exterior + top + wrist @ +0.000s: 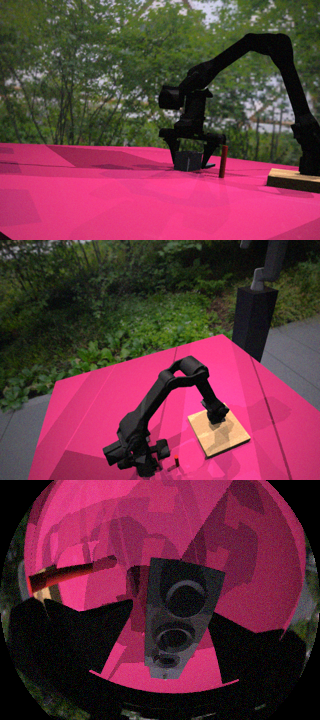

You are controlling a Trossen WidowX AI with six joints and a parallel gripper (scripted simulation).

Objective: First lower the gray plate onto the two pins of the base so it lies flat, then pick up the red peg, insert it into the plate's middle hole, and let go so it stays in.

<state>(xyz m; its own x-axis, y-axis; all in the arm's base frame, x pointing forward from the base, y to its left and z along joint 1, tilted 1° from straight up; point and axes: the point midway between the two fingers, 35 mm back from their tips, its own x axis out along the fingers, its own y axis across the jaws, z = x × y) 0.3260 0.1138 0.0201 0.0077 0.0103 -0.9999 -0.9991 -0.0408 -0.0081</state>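
Right now my gripper tip is 14 cm to the left of the base and 2 cm short of it. The rest, counted from my gripper tip: gray plate: 3 cm above; then red peg: 11 cm behind, 3 cm to the left, 3 cm above.
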